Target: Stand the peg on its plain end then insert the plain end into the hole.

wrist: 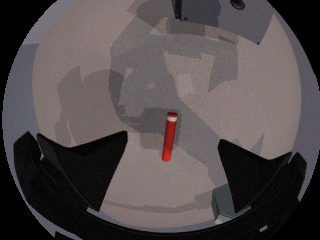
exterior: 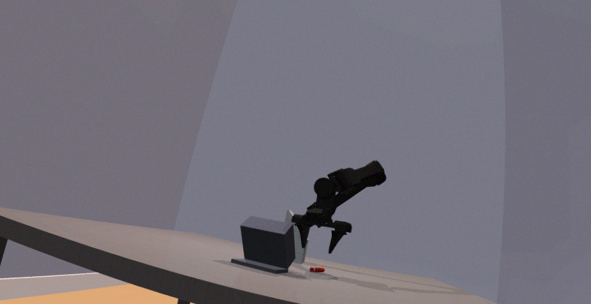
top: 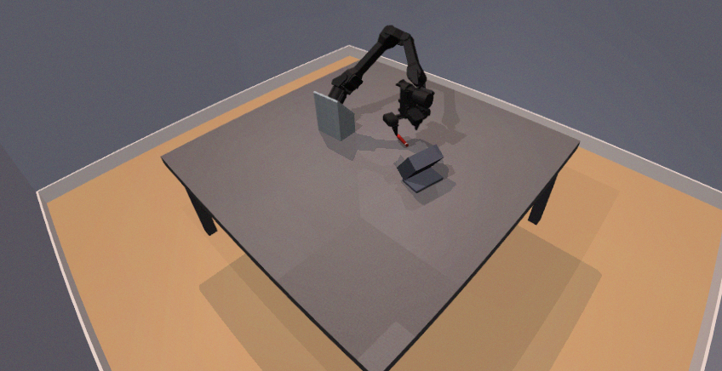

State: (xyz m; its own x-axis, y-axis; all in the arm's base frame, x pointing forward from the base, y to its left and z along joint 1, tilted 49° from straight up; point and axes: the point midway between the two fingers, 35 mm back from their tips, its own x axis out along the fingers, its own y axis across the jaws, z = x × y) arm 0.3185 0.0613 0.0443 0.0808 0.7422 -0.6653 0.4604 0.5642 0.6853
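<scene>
The red peg lies 10 mm behind my gripper tip, 10 mm to the left of it and 60 mm below it. From my gripper tip the other things lie so: sloped panel 150 mm ahead, 140 mm to the right; then flat base plate 170 mm ahead, 140 mm to the right, 60 mm below.
</scene>
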